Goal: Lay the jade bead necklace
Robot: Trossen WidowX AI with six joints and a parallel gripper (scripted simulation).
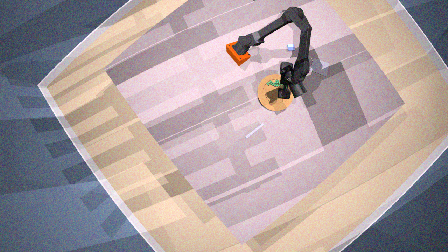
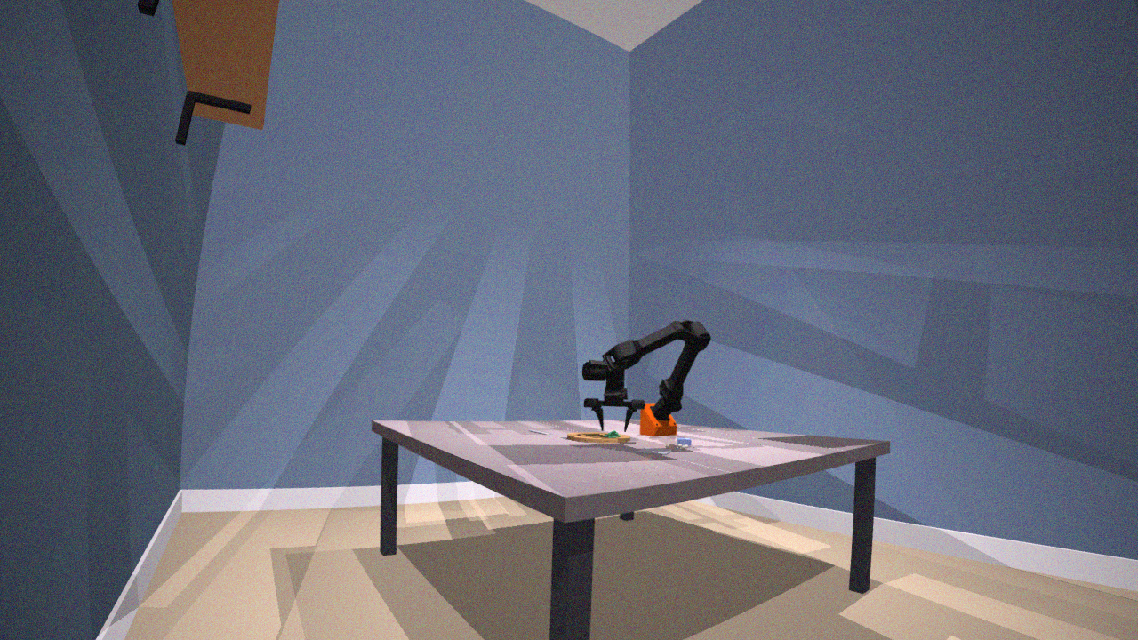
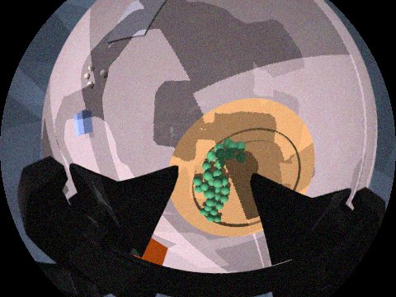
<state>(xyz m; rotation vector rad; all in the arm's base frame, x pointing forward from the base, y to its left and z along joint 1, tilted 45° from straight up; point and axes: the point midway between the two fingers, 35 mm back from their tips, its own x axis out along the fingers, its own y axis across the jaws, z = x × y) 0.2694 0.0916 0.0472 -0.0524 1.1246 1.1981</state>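
Right now my gripper tip is 20 mm short of the round tan bead board, 50 mm to the left of it and 20 mm above it. From my gripper tip the other things lie so: white strip 120 mm ahead, 260 mm to the right, 30 mm below; pale square sheet 40 mm ahead, 250 mm to the left, 30 mm below; blue cube 140 mm behind, 170 mm to the left, 20 mm below.
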